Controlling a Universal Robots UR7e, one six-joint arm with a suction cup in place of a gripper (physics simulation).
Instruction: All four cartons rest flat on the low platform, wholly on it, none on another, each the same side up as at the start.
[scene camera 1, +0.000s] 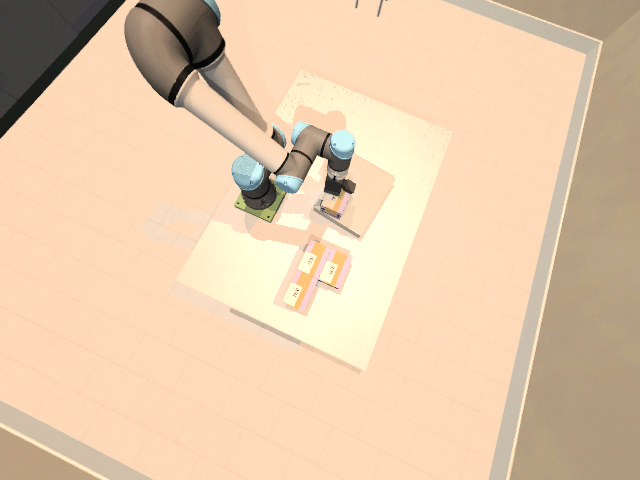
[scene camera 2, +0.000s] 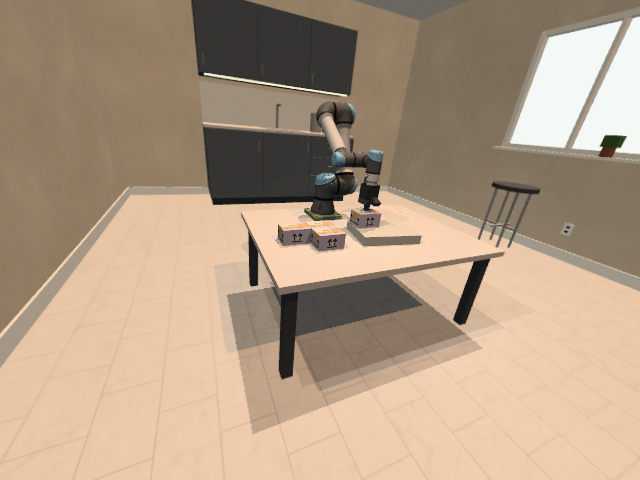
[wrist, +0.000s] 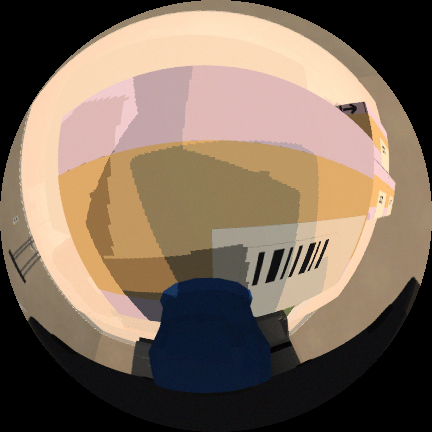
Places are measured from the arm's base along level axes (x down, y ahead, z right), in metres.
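Pixels of known places: hand at its tool point: (scene camera 2: 365, 211) (wrist: 210, 279); arm's base at its link origin: (scene camera 1: 259, 193) (scene camera 2: 322, 211).
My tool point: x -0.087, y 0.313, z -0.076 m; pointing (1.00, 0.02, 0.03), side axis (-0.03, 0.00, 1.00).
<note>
Ahead of a thing's pixels: the offset from my tool point to its top centre. Level surfaces: height alone.
My gripper (scene camera 1: 334, 195) (scene camera 2: 367, 207) (wrist: 207, 287), a blue suction cup, is on top of a pink and orange carton @(dx -0.013, dy +0.024, dz +0.020 m) (scene camera 1: 336, 205) (scene camera 2: 366, 219) (wrist: 215, 110) and holds it upright. This carton is over the robot-side corner of the low grey platform @(dx +0.063, dy +0.096, dz -0.054 m) (scene camera 1: 373, 193) (scene camera 2: 390, 239); whether its underside touches is unclear. Three cartons lie flat on the table with their labels up: one @(dx +0.035, dy +0.009, dz +0.292 m) (scene camera 1: 312, 258) (scene camera 2: 320, 224) nearest the platform, one @(dx +0.035, dy -0.007, dz +0.427 m) (scene camera 1: 297, 293) (scene camera 2: 294, 236) in line with it, and one @(dx +0.035, dy +0.101, dz +0.302 m) (scene camera 1: 336, 268) (scene camera 2: 328, 240) beside them. Parts of cartons show at the right edge of the wrist view.
The arm's green base plate (scene camera 1: 269, 212) (scene camera 2: 310, 212) stands on the table @(dx +0.111 m) (scene camera 1: 232, 268) (scene camera 2: 413, 258), to the side of the platform. A stool (scene camera 2: 515, 187) stands on the floor beyond the table, and dark cabinets (scene camera 2: 232, 162) stand behind the arm.
</note>
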